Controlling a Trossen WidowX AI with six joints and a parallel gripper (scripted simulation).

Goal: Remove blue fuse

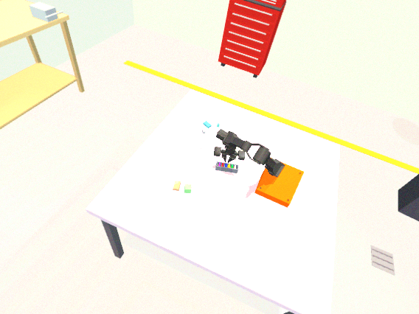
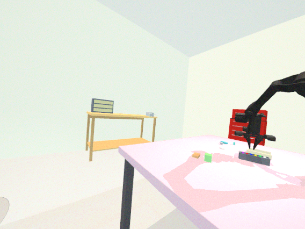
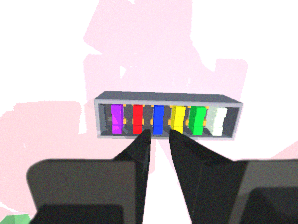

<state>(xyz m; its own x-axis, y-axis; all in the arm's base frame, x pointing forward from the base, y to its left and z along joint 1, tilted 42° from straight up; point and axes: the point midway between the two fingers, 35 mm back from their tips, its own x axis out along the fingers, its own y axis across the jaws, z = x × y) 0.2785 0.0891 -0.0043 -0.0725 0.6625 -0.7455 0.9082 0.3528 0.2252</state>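
Right now the blue fuse is 4 cm below my gripper tip. Round my gripper tip: red fuse 2 cm ahead, 1 cm to the left, 4 cm below; then yellow fuse 2 cm behind, 1 cm to the right, 4 cm below; then tray 1 cm ahead, 21 cm to the right, 7 cm below.
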